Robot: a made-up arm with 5 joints.
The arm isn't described. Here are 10 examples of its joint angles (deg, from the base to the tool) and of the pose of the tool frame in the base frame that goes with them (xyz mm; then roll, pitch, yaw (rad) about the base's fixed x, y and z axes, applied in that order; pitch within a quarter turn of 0, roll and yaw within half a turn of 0).
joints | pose
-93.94 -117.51 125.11 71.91 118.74 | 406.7 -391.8 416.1 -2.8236 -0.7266 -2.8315
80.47 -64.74 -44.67 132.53 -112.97 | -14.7 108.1 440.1 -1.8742 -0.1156 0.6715
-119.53 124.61 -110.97 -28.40 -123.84 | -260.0 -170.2 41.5 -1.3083 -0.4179 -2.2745
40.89 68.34 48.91 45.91 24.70 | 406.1 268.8 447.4 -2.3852 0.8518 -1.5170
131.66 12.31 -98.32 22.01 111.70 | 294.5 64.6 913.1 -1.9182 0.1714 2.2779
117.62 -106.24 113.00 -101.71 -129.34 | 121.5 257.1 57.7 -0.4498 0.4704 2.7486
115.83 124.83 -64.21 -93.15 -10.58 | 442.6 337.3 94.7 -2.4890 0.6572 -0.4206
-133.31 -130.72 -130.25 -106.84 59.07 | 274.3 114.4 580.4 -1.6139 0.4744 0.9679
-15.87 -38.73 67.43 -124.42 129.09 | -340.3 -202.4 -7.3 0.6326 -0.3225 -1.5246
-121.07 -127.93 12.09 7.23 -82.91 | 163.6 -178.2 149.7 -2.6131 -0.2437 2.0837
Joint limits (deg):
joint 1: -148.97..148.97
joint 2: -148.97..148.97
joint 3: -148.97..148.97
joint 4: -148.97..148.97
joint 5: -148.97..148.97
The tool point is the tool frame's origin. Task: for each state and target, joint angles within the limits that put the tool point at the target. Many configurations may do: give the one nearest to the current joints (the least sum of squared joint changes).
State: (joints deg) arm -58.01 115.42 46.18 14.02 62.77
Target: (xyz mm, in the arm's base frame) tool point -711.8 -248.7 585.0
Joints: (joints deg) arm -86.87 78.01 29.39 -20.51 81.45
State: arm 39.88 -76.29 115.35 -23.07 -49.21
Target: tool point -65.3 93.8 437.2
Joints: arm 36.25 -47.48 143.21 -30.75 -64.59
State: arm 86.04 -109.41 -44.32 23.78 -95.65
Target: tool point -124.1 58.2 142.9
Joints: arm 85.13 -130.55 -77.16 45.89 -115.98
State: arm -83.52 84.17 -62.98 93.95 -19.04
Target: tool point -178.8 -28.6 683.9
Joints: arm -65.76 54.84 -27.17 79.24 33.81
